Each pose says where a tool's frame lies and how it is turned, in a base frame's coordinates. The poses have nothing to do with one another.
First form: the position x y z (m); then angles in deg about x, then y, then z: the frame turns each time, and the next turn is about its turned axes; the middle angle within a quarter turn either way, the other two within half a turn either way.
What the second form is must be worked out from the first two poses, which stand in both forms.
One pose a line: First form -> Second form
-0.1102 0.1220 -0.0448 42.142 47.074 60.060 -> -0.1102 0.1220 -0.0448 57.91 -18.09 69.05
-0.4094 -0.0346 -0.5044 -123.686 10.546 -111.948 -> -0.4094 -0.0346 -0.5044 143.39 -47.21 122.75
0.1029 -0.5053 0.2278 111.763 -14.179 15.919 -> 0.1029 -0.5053 0.2278 111.38 -9.64 -18.97
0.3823 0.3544 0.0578 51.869 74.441 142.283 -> 0.3823 0.3544 0.0578 -57.34 -72.13 -133.74
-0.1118 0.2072 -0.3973 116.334 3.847 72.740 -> -0.1118 0.2072 -0.3973 151.78 -59.85 -53.89
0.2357 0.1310 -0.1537 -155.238 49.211 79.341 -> 0.2357 0.1310 -0.1537 -128.23 16.53 -82.76
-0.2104 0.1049 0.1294 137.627 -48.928 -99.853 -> -0.2104 0.1049 0.1294 -126.16 34.66 97.86
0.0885 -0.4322 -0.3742 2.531 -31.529 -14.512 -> 0.0885 -0.4322 -0.3742 11.53 -29.65 -18.29
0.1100 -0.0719 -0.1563 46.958 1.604 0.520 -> 0.1100 -0.0719 -0.1563 46.97 0.71 1.53
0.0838 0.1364 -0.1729 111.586 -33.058 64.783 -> 0.0838 0.1364 -0.1729 118.09 -49.09 -56.96
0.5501 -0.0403 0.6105 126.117 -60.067 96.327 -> 0.5501 -0.0403 0.6105 125.09 -59.23 -96.17
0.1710 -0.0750 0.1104 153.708 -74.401 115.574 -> 0.1710 -0.0750 0.1104 112.30 -50.56 -100.53
